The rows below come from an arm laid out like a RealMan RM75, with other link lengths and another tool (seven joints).
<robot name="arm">
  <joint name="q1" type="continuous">
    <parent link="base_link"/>
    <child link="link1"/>
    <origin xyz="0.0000 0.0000 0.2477" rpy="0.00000 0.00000 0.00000"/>
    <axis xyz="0 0 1"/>
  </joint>
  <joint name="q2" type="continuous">
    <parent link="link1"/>
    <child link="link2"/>
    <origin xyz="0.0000 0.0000 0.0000" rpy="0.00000 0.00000 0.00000"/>
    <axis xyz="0 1 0"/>
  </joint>
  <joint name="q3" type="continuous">
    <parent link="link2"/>
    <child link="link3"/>
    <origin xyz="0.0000 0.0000 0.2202" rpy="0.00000 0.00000 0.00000"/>
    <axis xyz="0 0 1"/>
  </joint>
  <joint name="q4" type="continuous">
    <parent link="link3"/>
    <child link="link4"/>
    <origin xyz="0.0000 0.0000 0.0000" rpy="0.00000 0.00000 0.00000"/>
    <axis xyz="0 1 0"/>
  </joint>
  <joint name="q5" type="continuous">
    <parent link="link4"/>
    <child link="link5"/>
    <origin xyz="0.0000 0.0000 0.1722" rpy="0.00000 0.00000 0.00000"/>
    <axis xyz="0 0 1"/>
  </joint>
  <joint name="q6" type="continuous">
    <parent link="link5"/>
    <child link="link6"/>
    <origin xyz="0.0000 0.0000 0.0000" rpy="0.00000 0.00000 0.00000"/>
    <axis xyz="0 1 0"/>
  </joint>
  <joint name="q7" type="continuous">
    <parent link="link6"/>
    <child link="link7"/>
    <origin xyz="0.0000 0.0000 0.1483" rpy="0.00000 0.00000 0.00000"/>
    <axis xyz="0 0 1"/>
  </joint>
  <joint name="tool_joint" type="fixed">
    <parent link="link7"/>
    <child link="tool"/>
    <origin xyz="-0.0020 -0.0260 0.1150" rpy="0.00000 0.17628 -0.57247"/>
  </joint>
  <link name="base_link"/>
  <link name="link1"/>
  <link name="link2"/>
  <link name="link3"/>
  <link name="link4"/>
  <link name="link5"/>
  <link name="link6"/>
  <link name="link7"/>
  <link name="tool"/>
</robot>
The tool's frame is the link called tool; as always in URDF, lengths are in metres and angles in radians. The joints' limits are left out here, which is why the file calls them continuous.
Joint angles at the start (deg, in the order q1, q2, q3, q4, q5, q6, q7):
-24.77 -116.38 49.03 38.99 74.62 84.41 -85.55
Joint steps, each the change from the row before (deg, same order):
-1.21 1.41 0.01 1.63 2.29 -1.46 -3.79
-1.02 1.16 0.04 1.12 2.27 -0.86 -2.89
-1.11 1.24 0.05 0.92 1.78 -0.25 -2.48
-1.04 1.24 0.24 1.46 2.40 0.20 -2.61
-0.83 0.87 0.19 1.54 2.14 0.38 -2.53
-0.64 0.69 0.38 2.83 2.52 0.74 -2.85
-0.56 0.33 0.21 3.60 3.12 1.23 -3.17
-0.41 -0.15 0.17 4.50 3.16 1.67 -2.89
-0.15 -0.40 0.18 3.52 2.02 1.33 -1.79
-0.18 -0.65 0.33 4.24 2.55 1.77 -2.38
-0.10 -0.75 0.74 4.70 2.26 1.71 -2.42
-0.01 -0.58 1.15 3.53 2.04 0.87 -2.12
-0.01 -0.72 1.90 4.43 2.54 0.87 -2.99
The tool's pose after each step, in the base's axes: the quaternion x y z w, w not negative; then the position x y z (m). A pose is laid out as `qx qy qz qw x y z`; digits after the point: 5 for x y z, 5 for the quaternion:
-0.66707 -0.47589 -0.55713 0.13470 -0.13149 0.40988 0.03891
-0.67536 -0.48410 -0.53930 0.13671 -0.13278 0.41466 0.03908
-0.68430 -0.48765 -0.52475 0.13623 -0.13146 0.41842 0.04099
-0.69860 -0.48912 -0.50457 0.13462 -0.12954 0.42001 0.04111
-0.70997 -0.49118 -0.48708 0.13201 -0.12725 0.42041 0.04068
-0.72633 -0.48845 -0.46586 0.12975 -0.12294 0.41894 0.04018
-0.74434 -0.48495 -0.44114 0.12714 -0.11827 0.41541 0.03812
-0.76479 -0.47570 -0.41619 0.12488 -0.11162 0.40991 0.03550
-0.77937 -0.46655 -0.39970 0.12313 -0.10602 0.40489 0.03317
-0.79545 -0.45827 -0.37790 0.12017 -0.10026 0.39773 0.02865
-0.81192 -0.44741 -0.35594 0.11796 -0.09342 0.38987 0.02399
-0.82324 -0.44243 -0.33518 0.11910 -0.09075 0.38430 0.01845
-0.83579 -0.43774 -0.30838 0.12139 -0.08770 0.37735 0.01083

